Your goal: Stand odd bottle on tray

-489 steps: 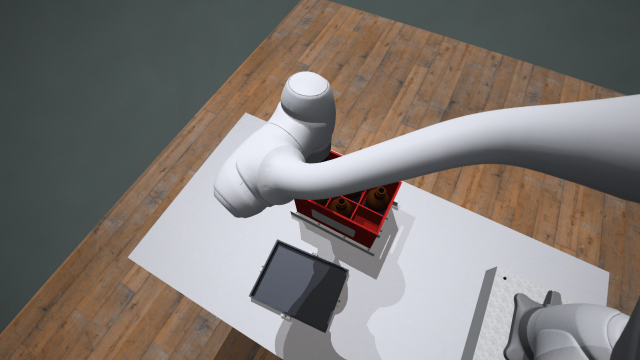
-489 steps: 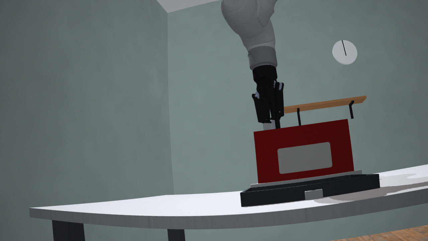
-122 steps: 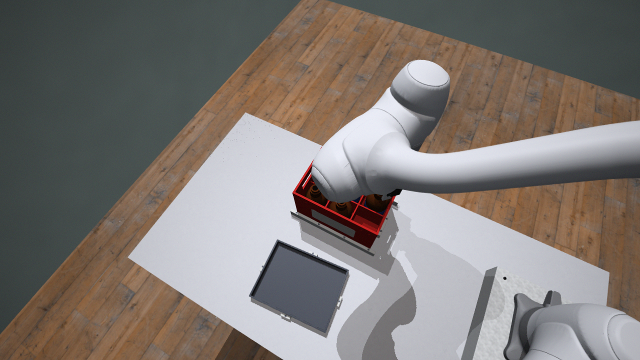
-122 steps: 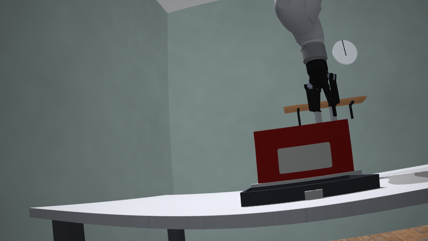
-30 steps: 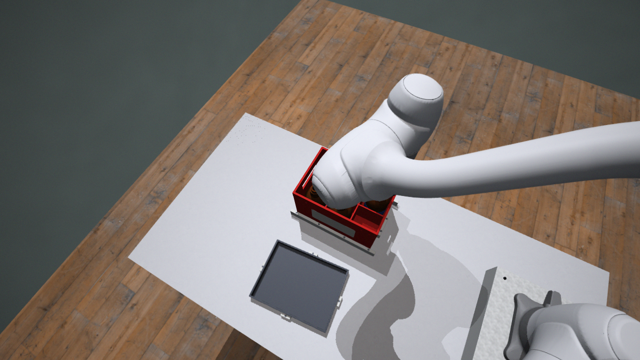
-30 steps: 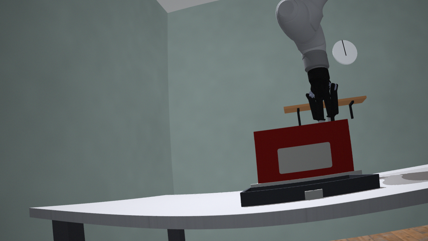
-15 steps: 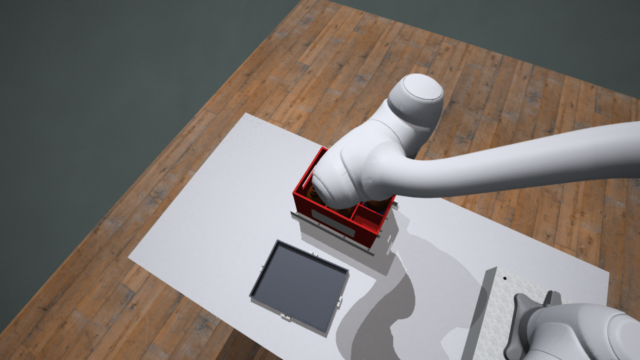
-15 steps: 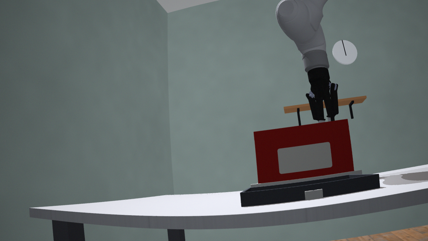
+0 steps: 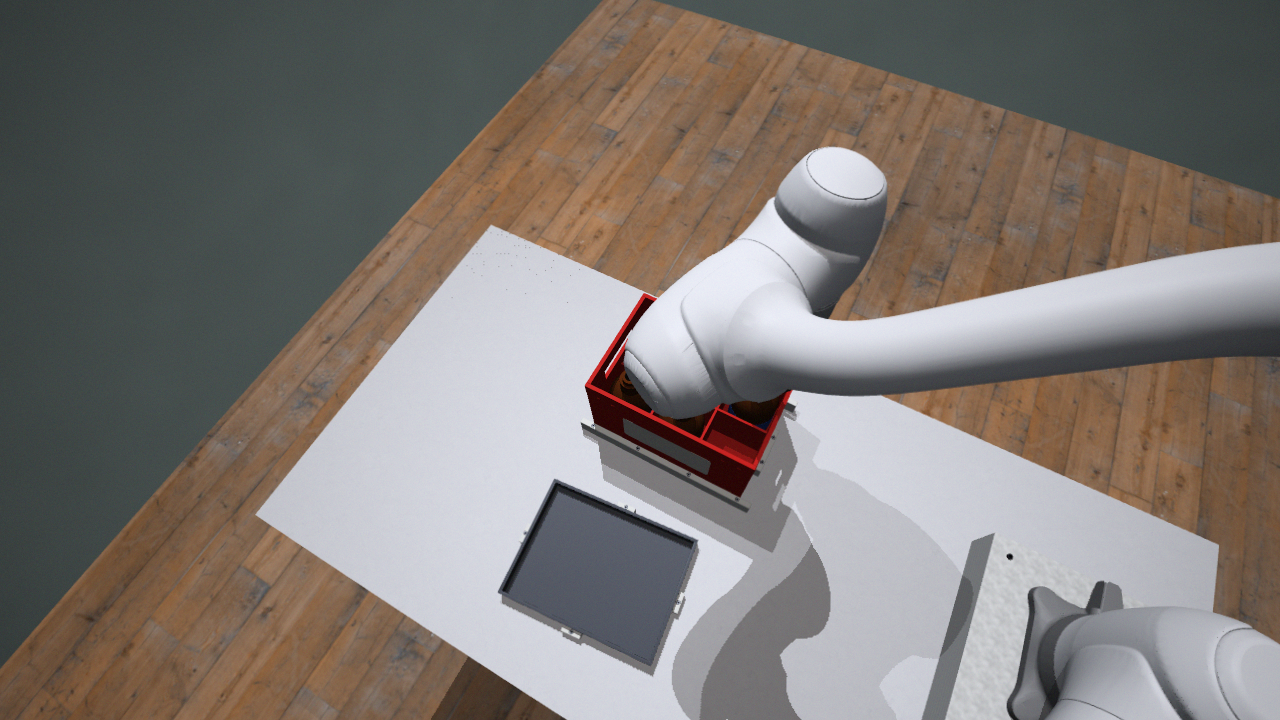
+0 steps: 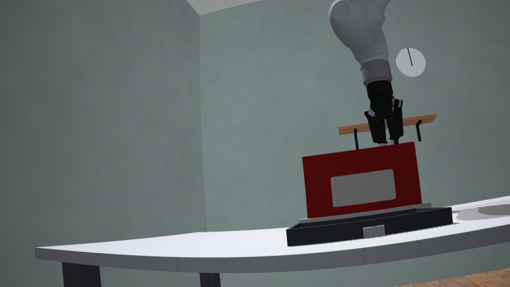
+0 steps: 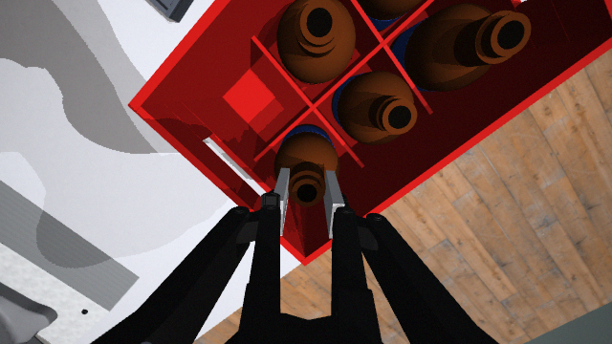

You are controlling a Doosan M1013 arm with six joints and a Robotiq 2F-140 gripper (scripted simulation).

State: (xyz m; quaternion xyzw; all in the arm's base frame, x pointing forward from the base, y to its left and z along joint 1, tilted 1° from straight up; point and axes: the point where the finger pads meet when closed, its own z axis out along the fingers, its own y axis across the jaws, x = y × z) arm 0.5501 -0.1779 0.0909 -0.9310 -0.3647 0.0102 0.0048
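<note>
Now: hand 9 cm short of the crate, 9 cm above it and 4 cm to the right of it. The rest, counted from my hand: dark tray 33 cm to the left, 16 cm below, 11 cm ahead.
</note>
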